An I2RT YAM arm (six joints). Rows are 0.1 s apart.
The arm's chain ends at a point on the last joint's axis. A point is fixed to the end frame.
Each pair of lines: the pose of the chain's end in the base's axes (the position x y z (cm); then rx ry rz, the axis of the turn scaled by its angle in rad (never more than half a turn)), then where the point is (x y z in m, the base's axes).
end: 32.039 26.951 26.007 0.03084 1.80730 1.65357
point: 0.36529 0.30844 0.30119
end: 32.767 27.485 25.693 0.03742 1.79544 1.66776
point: 0.37257 0.31318 0.29861
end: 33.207 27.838 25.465 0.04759 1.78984 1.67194
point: 0.37728 0.31617 0.29648
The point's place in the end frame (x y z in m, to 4 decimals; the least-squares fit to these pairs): -0.0359 0.0255 0.0573
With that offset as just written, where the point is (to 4 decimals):
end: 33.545 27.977 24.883 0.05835 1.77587 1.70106
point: 0.3807 0.3168 0.2913
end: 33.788 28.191 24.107 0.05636 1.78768 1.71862
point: 0.3831 0.3196 0.2831
